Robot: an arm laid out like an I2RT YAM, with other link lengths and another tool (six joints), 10 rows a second.
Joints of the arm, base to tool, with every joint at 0 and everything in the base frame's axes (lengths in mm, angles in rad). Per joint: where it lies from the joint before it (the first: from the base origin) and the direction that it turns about. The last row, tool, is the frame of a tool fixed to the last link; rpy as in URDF.
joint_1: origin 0 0 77.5 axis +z
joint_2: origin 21 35.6 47.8 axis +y
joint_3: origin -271.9 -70.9 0 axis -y
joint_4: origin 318.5 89.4 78 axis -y
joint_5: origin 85.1 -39 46.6 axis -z
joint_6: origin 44.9 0 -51 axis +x
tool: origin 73 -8 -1 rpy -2.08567 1.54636 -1.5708
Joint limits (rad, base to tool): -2.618..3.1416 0..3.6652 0..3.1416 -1.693..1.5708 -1.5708..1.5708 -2.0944..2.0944
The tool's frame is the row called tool.
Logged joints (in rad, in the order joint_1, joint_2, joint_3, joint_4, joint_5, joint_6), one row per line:
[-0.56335 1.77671 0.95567 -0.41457 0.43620 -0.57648]
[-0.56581 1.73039 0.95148 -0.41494 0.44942 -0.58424]
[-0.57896 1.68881 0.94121 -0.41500 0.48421 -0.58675]
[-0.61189 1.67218 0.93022 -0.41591 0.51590 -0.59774]
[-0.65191 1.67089 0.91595 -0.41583 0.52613 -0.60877]
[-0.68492 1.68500 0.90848 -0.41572 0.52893 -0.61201]
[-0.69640 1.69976 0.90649 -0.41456 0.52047 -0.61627]
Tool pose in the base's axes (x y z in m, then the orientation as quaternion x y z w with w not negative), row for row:
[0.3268 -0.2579 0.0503 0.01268 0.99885 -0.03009 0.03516]
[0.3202 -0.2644 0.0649 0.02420 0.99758 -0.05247 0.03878]
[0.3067 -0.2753 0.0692 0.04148 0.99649 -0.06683 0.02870]
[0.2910 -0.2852 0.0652 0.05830 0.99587 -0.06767 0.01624]
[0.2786 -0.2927 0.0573 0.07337 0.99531 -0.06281 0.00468]
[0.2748 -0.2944 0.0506 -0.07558 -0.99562 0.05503 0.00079]
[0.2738 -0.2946 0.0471 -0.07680 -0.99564 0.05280 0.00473]
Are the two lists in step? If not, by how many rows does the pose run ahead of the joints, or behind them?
The pose runs 1 row ahead of the joints: the pose in row i belongs to the joints in row i + 1.
